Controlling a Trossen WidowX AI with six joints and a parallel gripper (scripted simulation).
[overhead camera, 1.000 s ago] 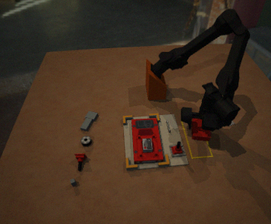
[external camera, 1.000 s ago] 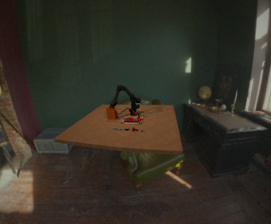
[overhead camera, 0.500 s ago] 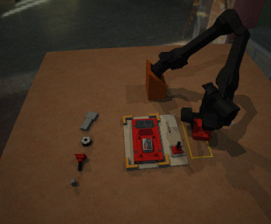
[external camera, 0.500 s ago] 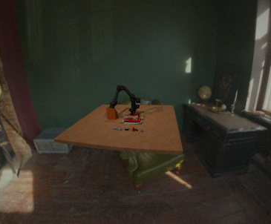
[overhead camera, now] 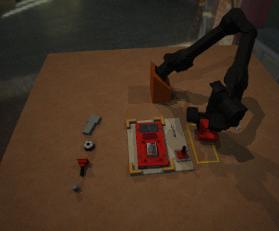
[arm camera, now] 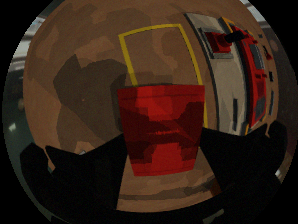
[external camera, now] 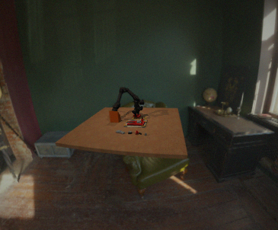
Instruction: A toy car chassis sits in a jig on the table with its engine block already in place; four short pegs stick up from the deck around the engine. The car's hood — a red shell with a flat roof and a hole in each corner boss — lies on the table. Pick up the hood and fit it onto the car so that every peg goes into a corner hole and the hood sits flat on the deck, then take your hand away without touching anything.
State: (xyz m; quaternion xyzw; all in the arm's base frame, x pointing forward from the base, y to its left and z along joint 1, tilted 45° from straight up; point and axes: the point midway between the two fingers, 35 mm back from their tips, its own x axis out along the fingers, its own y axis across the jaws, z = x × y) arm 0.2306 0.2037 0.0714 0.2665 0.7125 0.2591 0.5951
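My gripper tip is 110 mm short of the grey engine block and 210 mm to the left of it. The rest, counted from my gripper tip: small grey tile: 50 mm behind, 140 mm to the left, 30 mm below; wheel: 90 mm ahead, 460 mm to the right, 20 mm below; red hood: 10 mm above.
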